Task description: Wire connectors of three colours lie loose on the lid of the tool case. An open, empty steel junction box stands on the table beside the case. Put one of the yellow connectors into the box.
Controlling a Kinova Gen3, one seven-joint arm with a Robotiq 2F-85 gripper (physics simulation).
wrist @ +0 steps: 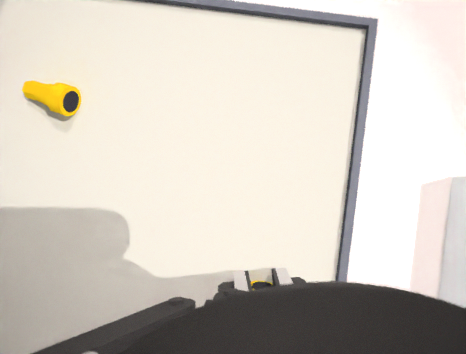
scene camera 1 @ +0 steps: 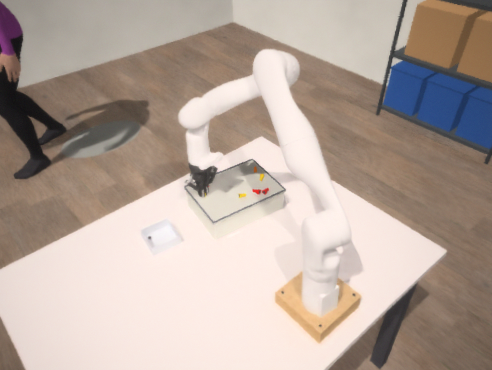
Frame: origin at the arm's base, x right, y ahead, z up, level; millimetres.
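Where they show: gripper, between the fingertips: (scene camera 1: pixel 203 195); arm's base, origin of its link: (scene camera 1: pixel 318 300).
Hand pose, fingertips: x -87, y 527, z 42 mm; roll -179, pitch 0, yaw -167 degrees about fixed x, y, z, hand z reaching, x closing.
Each offset is from my fingertips to the top centre of the thing. "*": to the spot under its first point. Level surfaces: height alone.
My gripper (scene camera 1: pixel 204 193) (wrist: pixel 261 290) is low over the lid @[* dx +35, dy -92, dz -3 mm] (scene camera 1: pixel 225 207) (wrist: pixel 225 150) near its left corner in the scene view, shut on a yellow connector @[dx -1, dy +9, dz +12 mm] (wrist: pixel 261 285). Its dark round end shows between the fingertips; the rest is hidden by the gripper body. Another yellow connector @[dx +113, dy -77, dz +12 mm] (scene camera 1: pixel 242 195) (wrist: pixel 52 97) lies on its side on the lid. A third yellow one @[dx +224, dy -31, dz +12 mm] (scene camera 1: pixel 262 177) lies near an orange connector @[dx +227, dy +16, dz +19 mm] (scene camera 1: pixel 255 169). Two red connectors @[dx +166, dy -86, dz +13 mm] (scene camera 1: pixel 256 191) @[dx +195, dy -102, dz +13 mm] (scene camera 1: pixel 265 190) lie close together. The open junction box @[dx -187, dy -28, dz -57 mm] (scene camera 1: pixel 169 245) (wrist: pixel 452 240) stands on the table, apart from the case.
The tool case @[* dx +112, dy -131, dz -51 mm] (scene camera 1: pixel 250 215) has a raised dark rim (scene camera 1: pixel 240 211) (wrist: pixel 357 145) around its lid. The arm's wooden base (scene camera 1: pixel 300 310) stands on the table @[dz -96 mm] (scene camera 1: pixel 215 300). A shelf rack (scene camera 1: pixel 385 82) with boxes and a person (scene camera 1: pixel 11 95) are beyond the table.
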